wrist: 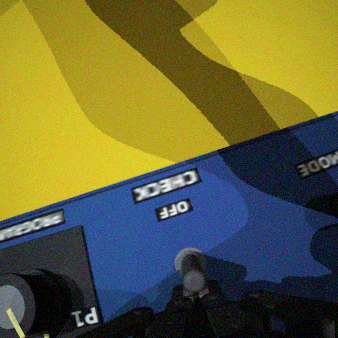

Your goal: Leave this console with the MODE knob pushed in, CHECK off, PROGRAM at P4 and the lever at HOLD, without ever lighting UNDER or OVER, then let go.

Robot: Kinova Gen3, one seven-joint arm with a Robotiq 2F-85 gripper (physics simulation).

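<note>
The blue console (134, 248) fills the lower half of the wrist view, its labels upside down. The CHECK toggle (192, 268), a grey stick, stands below the CHECK (165, 185) and OFF (174, 209) labels, tilted toward me. My gripper (195, 288) is shut and empty; its fingertips sit right at the toggle's near end, and I cannot tell if they touch. The black PROGRAM knob (23, 302) with a pale yellow pointer sits at lower left on a dark plate, next to the P1 mark (86, 316). The MODE label (316, 164) shows at right; its knob (326, 241) is a dark shape in shadow.
A yellow surface (100, 84) lies beyond the console's far edge, crossed by the arm's shadows. The lever and the UNDER and OVER lights are out of view.
</note>
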